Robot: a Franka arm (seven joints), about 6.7 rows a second.
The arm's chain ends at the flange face. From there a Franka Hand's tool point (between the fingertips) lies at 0.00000 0.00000 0.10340 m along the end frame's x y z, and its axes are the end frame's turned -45 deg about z.
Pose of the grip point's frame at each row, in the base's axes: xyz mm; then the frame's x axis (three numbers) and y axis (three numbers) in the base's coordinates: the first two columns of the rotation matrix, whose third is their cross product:
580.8 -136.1 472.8 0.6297 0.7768 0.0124 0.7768 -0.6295 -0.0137
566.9 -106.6 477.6 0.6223 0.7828 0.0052 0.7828 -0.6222 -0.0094
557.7 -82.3 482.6 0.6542 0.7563 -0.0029 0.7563 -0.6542 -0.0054
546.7 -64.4 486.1 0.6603 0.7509 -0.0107 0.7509 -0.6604 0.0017
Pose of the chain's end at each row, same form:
581.1 -138.0 576.2 0.9945 0.1042 -0.0009 0.1040 -0.9944 -0.0185
567.3 -107.6 581.0 0.9936 0.1136 -0.0030 0.1135 -0.9935 -0.0103
558.3 -82.4 586.0 0.9974 0.0722 -0.0059 0.0722 -0.9974 -0.0018
547.3 -63.5 589.5 0.9979 0.0640 -0.0064 0.0641 -0.9979 0.0088

